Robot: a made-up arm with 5 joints.
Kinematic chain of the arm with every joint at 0, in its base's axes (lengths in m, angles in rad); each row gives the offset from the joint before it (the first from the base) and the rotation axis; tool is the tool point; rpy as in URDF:
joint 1: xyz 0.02 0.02 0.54 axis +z
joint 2: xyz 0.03 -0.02 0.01 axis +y
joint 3: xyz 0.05 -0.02 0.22 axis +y
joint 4: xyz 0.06 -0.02 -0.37 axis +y
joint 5: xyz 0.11 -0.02 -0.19 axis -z
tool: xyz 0.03 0.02 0.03 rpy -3.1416 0 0
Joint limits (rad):
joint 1: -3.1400..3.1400
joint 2: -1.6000..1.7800
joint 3: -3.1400..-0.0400
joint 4: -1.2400..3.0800
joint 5: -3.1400..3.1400
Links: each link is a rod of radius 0.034 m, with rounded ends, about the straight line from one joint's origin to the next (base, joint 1, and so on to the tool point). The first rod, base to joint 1, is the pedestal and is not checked.
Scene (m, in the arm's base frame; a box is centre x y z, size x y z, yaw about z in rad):
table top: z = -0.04
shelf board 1: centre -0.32 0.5 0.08 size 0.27 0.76 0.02 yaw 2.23
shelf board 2: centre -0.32 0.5 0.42 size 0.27 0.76 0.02 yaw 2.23
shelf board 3: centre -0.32 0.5 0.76 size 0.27 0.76 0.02 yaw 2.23
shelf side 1: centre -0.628 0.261 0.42 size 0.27 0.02 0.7 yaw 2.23
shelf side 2: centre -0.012 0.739 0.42 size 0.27 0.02 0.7 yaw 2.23
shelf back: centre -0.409 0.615 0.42 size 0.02 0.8 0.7 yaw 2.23
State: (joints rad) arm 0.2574 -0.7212 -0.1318 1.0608 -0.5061
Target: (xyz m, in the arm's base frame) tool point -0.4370 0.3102 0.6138
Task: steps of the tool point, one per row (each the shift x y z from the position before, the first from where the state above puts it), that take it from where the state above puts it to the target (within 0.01 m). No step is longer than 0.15 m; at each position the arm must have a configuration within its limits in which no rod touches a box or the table.
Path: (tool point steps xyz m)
1: 0.0024 0.1006 0.0236
2: -0.0295 0.1028 0.0247
3: -0.0620 0.0948 0.0259
4: -0.0916 0.0763 0.0268
5: -0.1149 0.0489 0.0276
6: -0.1296 0.0144 0.0285
7: -0.1333 -0.0239 0.0292
8: -0.1253 -0.0629 0.0298
9: -0.1058 -0.0987 0.0303

